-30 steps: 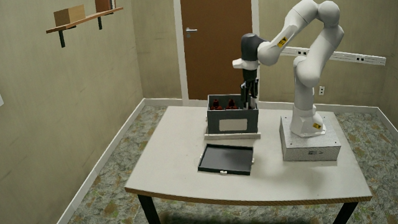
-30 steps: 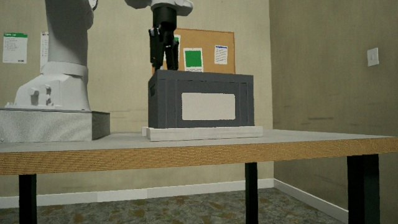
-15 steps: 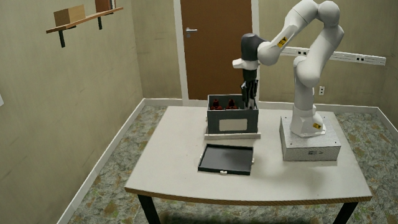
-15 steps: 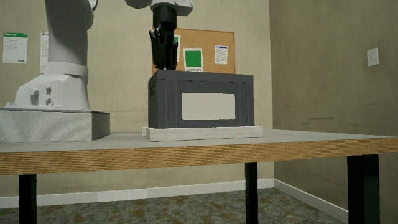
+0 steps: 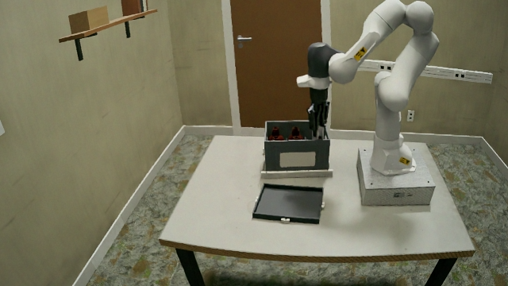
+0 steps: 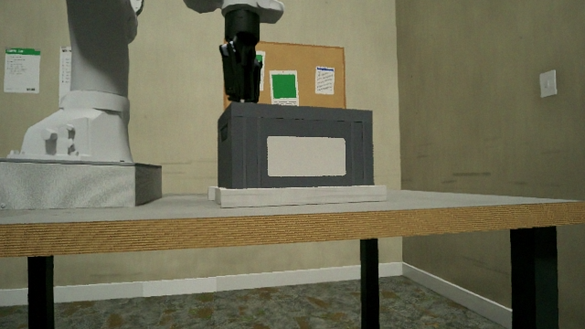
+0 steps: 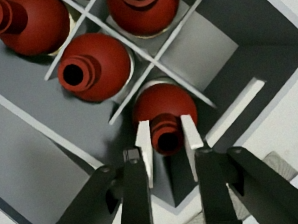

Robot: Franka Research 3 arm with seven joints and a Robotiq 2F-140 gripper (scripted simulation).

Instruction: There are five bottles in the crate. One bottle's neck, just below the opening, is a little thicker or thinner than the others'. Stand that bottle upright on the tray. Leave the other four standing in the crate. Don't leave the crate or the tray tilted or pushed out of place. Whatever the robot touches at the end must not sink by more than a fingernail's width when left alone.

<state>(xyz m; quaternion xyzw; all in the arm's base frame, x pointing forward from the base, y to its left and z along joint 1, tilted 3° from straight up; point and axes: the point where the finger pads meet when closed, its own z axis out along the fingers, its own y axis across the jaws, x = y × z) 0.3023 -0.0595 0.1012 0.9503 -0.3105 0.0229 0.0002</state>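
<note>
My hand is 100 mm short of the dark grey crate, 90 mm above it and 30 mm to the left of it. From my hand the other things lie so: dark tray: 260 mm to the left, 160 mm below, 90 mm ahead.
</note>
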